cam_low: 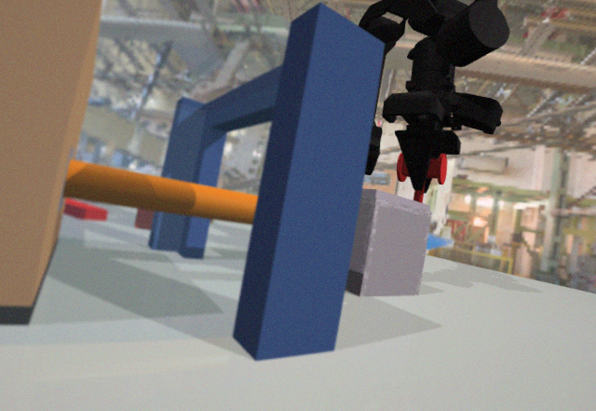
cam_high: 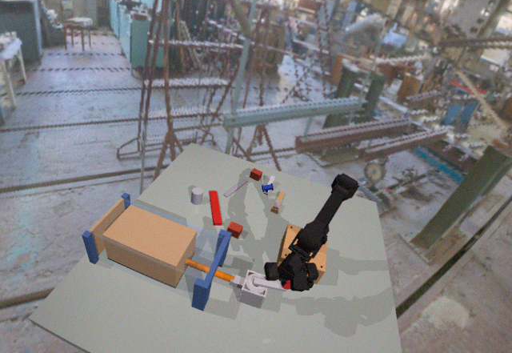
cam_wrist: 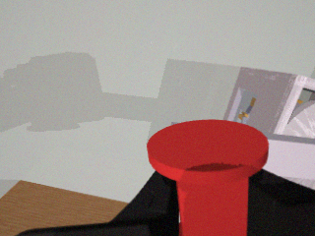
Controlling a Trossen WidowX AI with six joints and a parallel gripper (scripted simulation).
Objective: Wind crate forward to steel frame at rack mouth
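The winch handle with red knob is 40 mm ahead of my gripper tip, 10 mm to the left of it and 10 mm below it. The rest, counted from my gripper tip: grey winch 80 mm ahead, 10 mm to the left, 90 mm below; blue steel frame 260 mm ahead, 30 mm to the left, 10 mm below; red bar 420 mm ahead, 350 mm to the right, 110 mm below.
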